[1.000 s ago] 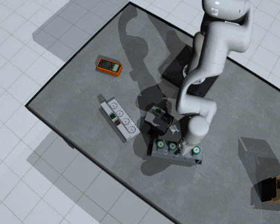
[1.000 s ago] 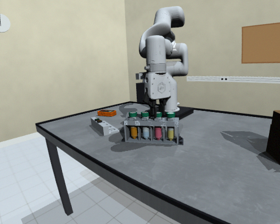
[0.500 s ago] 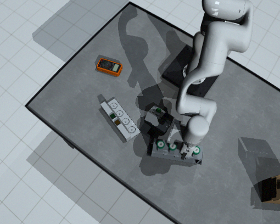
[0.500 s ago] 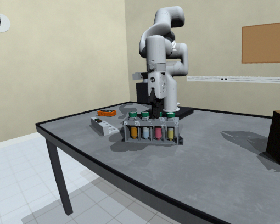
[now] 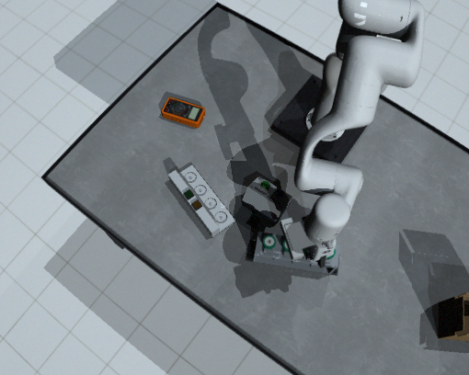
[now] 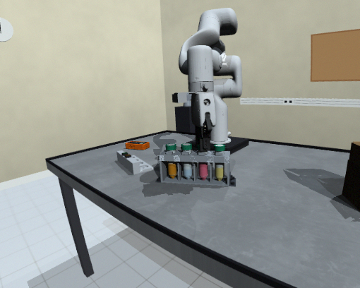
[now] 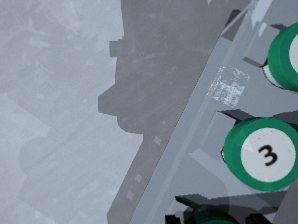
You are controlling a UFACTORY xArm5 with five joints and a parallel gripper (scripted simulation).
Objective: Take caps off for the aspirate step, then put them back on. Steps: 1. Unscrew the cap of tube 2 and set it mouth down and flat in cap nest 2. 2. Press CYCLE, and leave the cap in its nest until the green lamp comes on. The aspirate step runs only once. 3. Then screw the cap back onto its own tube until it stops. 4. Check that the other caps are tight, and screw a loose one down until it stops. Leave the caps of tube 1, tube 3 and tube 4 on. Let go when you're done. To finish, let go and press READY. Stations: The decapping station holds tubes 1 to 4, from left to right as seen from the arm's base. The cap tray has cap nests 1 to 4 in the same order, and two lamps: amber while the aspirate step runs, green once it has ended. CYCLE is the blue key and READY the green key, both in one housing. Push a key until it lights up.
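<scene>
The tube 2's threaded neck lies 10 mm below my hand. The rest, counted from my hand: key housing: 80 mm behind, 180 mm to the right, 80 mm below; green key: 100 mm behind, 200 mm to the right, 60 mm below; blue key: 100 mm behind, 160 mm to the right, 60 mm below.
</scene>
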